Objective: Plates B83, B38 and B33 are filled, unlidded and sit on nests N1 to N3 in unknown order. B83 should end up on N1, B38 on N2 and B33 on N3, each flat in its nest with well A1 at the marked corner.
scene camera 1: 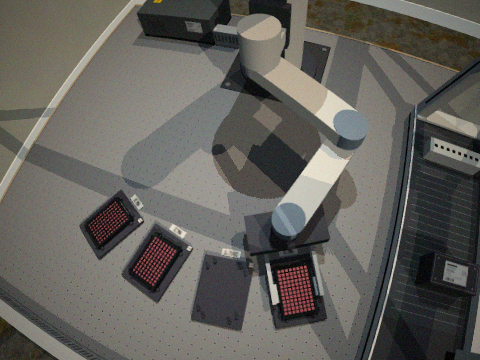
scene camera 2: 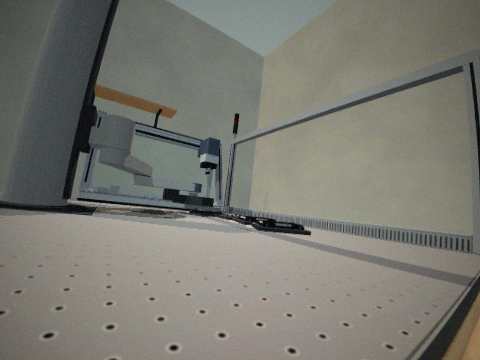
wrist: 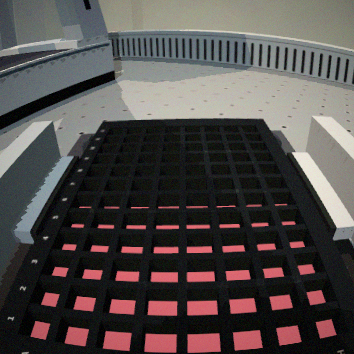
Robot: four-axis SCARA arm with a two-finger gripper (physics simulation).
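Seen in the pictures: gripper, between the fingertips: (scene camera 1: 298,300) (scene camera 2: 211,208) (wrist: 181,138); arm's base, origin of its link: (scene camera 2: 34,209).
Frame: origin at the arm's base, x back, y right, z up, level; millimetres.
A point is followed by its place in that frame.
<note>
A black plate with red wells (scene camera 1: 296,300) @(x -675, y -256, z 34 mm) (wrist: 182,265) @(x -626, y -232, z 39 mm) sits at the rightmost nest (scene camera 1: 280,324) @(x -740, y -240, z 25 mm), whose label is hidden by the arm. My gripper (scene camera 1: 295,284) (wrist: 181,138) @(x -674, y -258, z 46 mm) is shut on this plate, one finger pad against each long side. Whether the plate is lifted at all, I cannot tell. A second red-filled plate (scene camera 1: 156,261) @(x -706, y 92, z 33 mm) lies on nest N2 (scene camera 1: 157,295) @(x -783, y 59, z 25 mm), and a third plate (scene camera 1: 110,221) @(x -661, y 260, z 38 mm) lies on the leftmost nest (scene camera 1: 101,253) @(x -750, y 252, z 25 mm). Numbers 1 upward run along the held plate's left edge in the wrist view. No plate's name is readable.
A nest without a plate (scene camera 1: 222,292) @(x -715, y -87, z 25 mm) lies between N2 and the gripped plate. A dark recessed bay with a labelled box (scene camera 1: 445,274) @(x -539, y -550, z 133 mm) is at the right, behind a raised edge. A dark cabinet (scene camera 1: 182,20) @(x 35, y 355, z 112 mm) stands at the back left. A slotted rail (wrist: 200,47) @(x -1004, y -408, z 33 mm) borders the table.
</note>
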